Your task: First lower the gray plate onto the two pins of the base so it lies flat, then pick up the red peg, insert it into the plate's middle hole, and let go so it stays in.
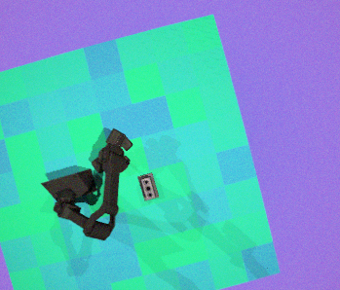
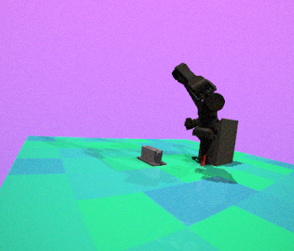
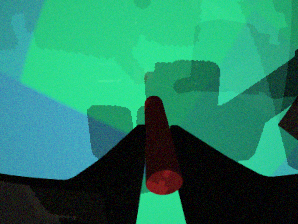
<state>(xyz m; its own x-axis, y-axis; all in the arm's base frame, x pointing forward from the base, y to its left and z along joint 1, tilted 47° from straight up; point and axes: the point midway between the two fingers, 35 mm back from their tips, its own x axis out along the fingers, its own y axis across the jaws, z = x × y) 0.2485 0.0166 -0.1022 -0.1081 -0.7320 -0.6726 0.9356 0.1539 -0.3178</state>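
Right now my gripper tip is 8 cm short of the gray plate, 20 cm to the left of it and 2 cm above it. Also, from my gripper tip: red peg: right at my gripper tip; base: 7 cm ahead, 20 cm to the right, 6 cm below.
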